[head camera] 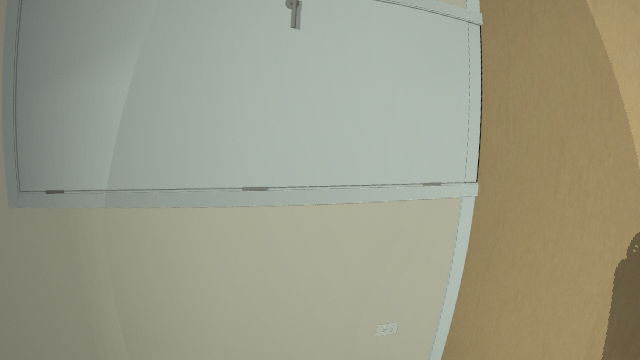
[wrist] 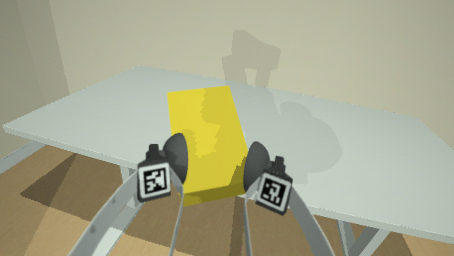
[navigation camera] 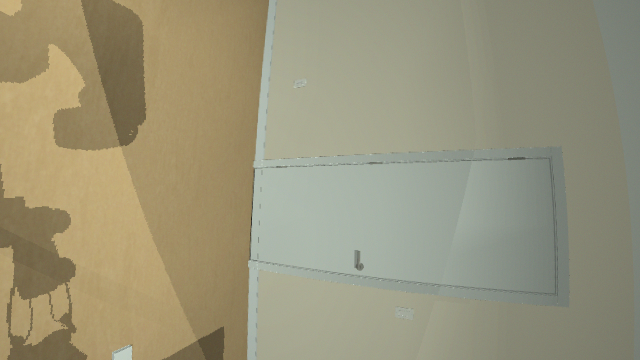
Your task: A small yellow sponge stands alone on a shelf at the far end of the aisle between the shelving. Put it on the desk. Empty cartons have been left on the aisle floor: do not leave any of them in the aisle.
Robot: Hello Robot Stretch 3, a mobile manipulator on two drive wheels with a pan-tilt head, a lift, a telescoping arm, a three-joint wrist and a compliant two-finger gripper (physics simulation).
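Places are measured from the robot's base along level axes (x ahead, y left, z up), in centimetres.
Pixels of known places: gripper, fingertip midpoint: [wrist: 216,154].
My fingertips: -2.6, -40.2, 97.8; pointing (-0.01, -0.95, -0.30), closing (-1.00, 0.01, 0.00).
Behind a point stands the place of what it marks, as x, y, z.
The yellow sponge [wrist: 210,140] {-2.0, -41.1, 98.6} is held between the two dark fingertips of my gripper [wrist: 216,154] {-2.6, -40.2, 97.8} in the wrist view. Its far end is tilted up in the view, and it shows in front of the desk. The white desk [wrist: 100,115] {36.5, -89.8, 72.0} stands against the wall in the wrist view; I cannot tell how high the sponge is over it. The gripper and the sponge do not show in the head and navigation views. No carton and no shelving show in these views.
A closed pale door [head camera: 300,100] {156.2, -28.8, 86.8} [navigation camera: 400,210] {156.2, -29.0, 118.5} in a beige wall [head camera: 250,270] {171.3, 34.1, 104.1} [navigation camera: 370,115] {171.8, 36.7, 98.5} shows in the head and navigation views. The wood floor [head camera: 540,150] {116.3, -10.6, 0.0} [navigation camera: 200,125] {109.8, 32.4, 0.0} carries shadows. Desk legs show under the desk in the wrist view.
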